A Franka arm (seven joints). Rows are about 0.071 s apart.
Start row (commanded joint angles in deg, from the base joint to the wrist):
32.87 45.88 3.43 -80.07 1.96 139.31 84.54
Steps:
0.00 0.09 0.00 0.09 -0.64 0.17 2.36
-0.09 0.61 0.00 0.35 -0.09 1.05 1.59
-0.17 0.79 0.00 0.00 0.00 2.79 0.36
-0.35 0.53 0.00 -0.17 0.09 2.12 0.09
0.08 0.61 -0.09 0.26 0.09 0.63 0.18
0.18 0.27 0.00 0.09 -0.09 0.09 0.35
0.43 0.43 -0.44 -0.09 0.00 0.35 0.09
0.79 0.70 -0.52 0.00 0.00 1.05 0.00
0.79 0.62 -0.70 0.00 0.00 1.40 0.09
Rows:
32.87 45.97 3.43 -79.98 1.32 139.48 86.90
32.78 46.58 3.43 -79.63 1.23 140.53 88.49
32.61 47.37 3.43 -79.63 1.23 143.32 88.85
32.26 47.90 3.43 -79.80 1.32 145.44 88.94
32.34 48.51 3.34 -79.54 1.41 146.07 89.12
32.52 48.78 3.34 -79.45 1.32 146.16 89.47
32.95 49.21 2.90 -79.54 1.32 146.51 89.56
33.74 49.91 2.38 -79.54 1.32 147.56 89.56
34.53 50.53 1.68 -79.54 1.32 148.96 89.65

